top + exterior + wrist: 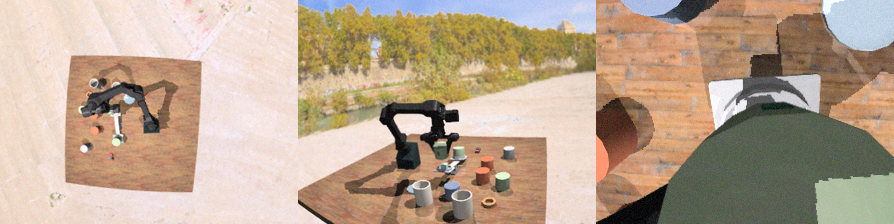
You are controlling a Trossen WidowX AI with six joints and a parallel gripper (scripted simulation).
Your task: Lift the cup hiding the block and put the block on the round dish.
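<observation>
The grey-green block is 8 cm below my gripper tip and 1 cm to the left of it. Round my gripper tip: round white dish (17 cm below, 12 cm to the right, 10 cm behind); blue cylinder (13 cm below, 10 cm to the right, 9 cm ahead); balance (13 cm to the left, 13 cm below, 3 cm behind).
</observation>
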